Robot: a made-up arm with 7 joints.
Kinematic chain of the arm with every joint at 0, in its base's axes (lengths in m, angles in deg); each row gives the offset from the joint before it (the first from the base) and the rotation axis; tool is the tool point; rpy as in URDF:
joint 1: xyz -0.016 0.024 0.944 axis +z
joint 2: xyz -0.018 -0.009 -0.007 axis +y
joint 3: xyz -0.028 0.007 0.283 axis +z
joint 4: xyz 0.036 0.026 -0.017 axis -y
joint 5: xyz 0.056 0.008 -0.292 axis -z
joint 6: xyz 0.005 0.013 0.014 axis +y
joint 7: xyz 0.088 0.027 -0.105 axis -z
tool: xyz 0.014 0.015 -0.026 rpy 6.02 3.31 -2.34
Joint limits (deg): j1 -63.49..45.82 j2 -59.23..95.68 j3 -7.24..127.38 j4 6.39..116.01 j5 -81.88..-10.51 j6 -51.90..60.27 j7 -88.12..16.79
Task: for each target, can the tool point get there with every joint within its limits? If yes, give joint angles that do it. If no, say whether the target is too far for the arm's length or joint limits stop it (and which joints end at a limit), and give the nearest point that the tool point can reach.
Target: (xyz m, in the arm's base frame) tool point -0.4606 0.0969 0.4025
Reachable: no: joint limits stop it (at a limit: joint 2, joint 3, joint 7) | nearest point -0.3966 0.0864 0.6398 | short by 0.246 m
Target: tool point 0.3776 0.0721 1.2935
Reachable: yes | joints -41.46 3.79 16.73 98.73 -70.63 -31.70 2.20
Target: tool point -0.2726 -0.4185 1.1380
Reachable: no: joint limits stop it (at a limit: joint 1, joint 3, joint 4, joint 6, joint 7) | nearest point -0.4500 -0.3358 1.1650 | short by 0.198 m
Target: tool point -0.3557 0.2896 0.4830
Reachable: no: joint limits stop it (at a limit: joint 2, joint 3, joint 7) | nearest point -0.3213 0.2627 0.6403 | short by 0.163 m
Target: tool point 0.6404 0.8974 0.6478
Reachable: no: too far | nearest point 0.3701 0.5378 0.7774 | short by 0.468 m
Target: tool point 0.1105 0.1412 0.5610
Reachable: yes | joints 5.76 83.24 7.14 70.41 -38.12 49.80 -68.46
